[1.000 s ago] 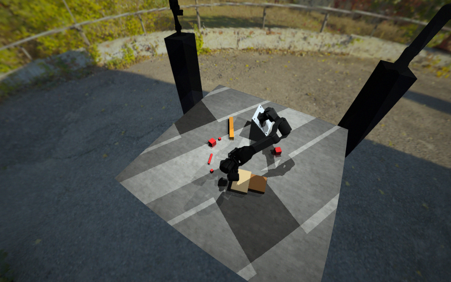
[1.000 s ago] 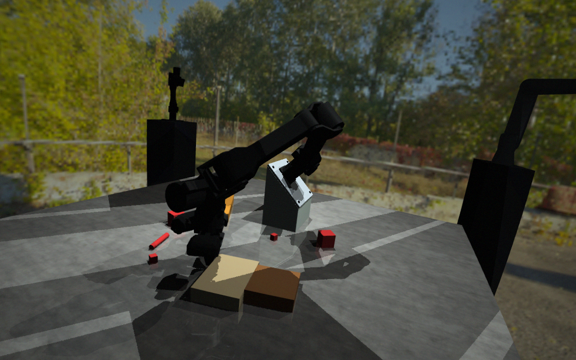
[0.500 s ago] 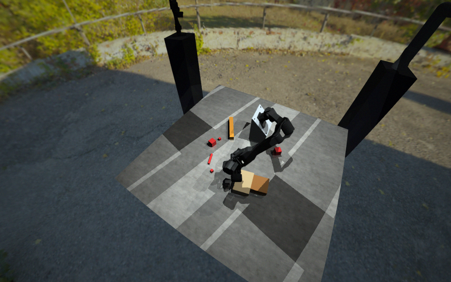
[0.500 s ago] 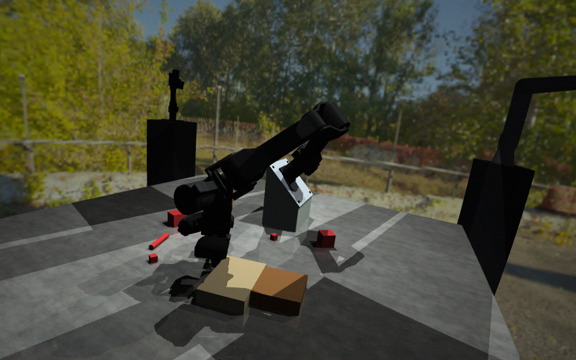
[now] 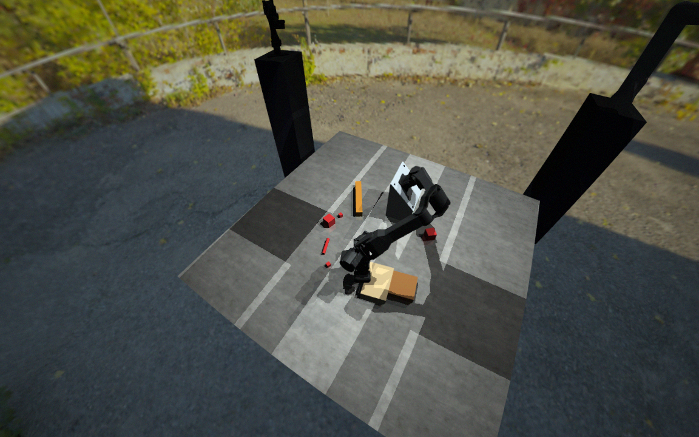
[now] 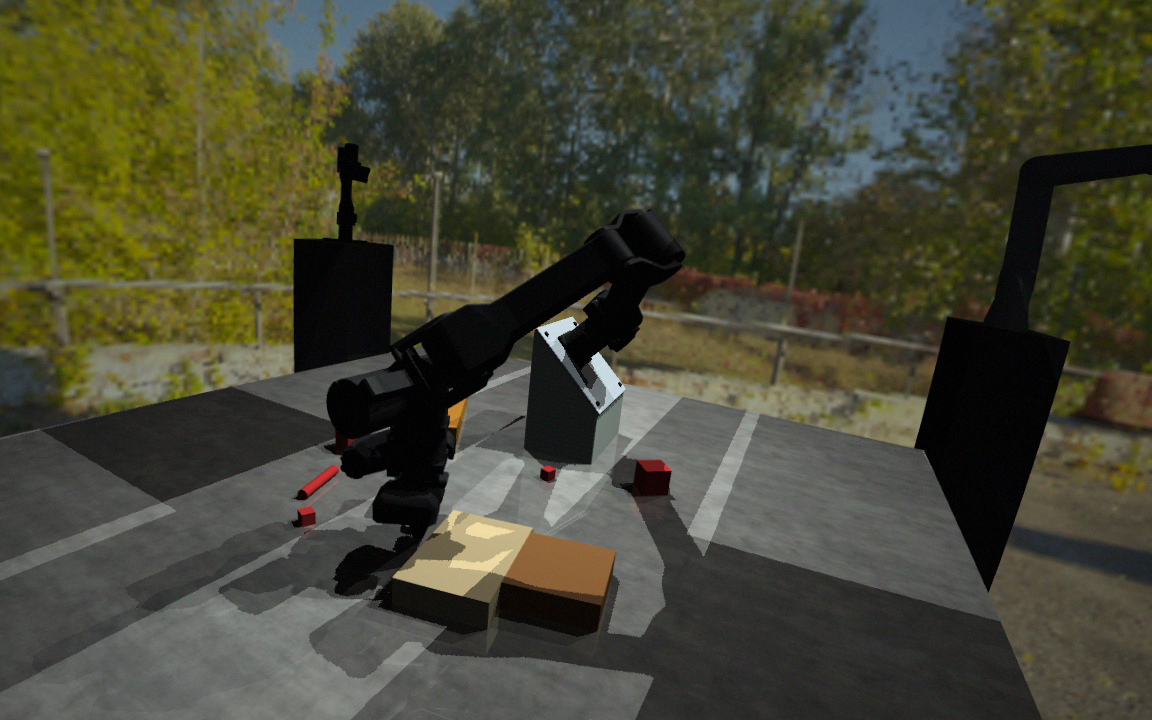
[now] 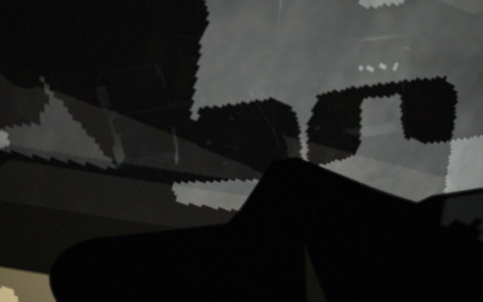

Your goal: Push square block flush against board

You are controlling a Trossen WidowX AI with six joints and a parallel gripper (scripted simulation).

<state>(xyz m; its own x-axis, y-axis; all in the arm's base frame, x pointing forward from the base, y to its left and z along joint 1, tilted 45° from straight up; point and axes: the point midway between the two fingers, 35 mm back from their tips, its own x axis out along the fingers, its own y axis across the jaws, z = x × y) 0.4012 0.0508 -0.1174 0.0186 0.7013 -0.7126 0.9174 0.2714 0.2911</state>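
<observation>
The brown square block is 18 cm to the left of my gripper tip, 1 cm ahead of it and 1 cm above it. From my gripper tip the other things lie so: orange bar: 37 cm behind, 16 cm to the right, 1 cm above; red rod: 19 cm to the right, 4 cm behind; tan board: 8 cm to the left, 3 cm ahead, 1 cm above.
</observation>
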